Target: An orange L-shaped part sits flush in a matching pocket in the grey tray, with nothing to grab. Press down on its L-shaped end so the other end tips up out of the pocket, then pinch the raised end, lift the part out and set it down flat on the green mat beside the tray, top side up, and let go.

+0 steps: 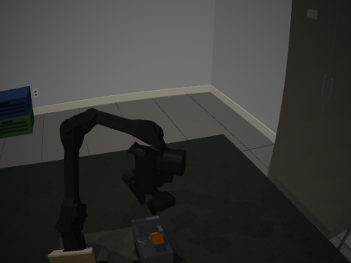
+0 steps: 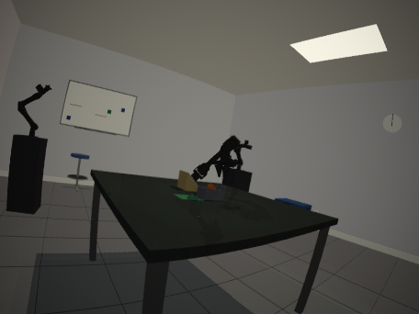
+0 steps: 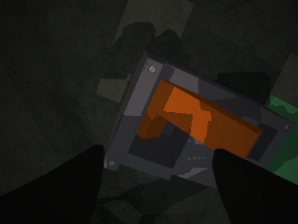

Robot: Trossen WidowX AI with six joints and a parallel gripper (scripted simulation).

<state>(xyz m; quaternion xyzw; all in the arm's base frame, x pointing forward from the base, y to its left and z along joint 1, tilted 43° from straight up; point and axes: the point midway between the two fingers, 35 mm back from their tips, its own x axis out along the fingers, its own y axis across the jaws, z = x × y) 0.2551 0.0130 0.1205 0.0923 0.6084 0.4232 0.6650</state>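
Now: gripper tip 100 mm above the orange L-shaped part, 30 mm to the left of it and 10 mm past it. Round my gripper tip: green mat: 210 mm to the right, 160 mm below, 20 mm ahead.
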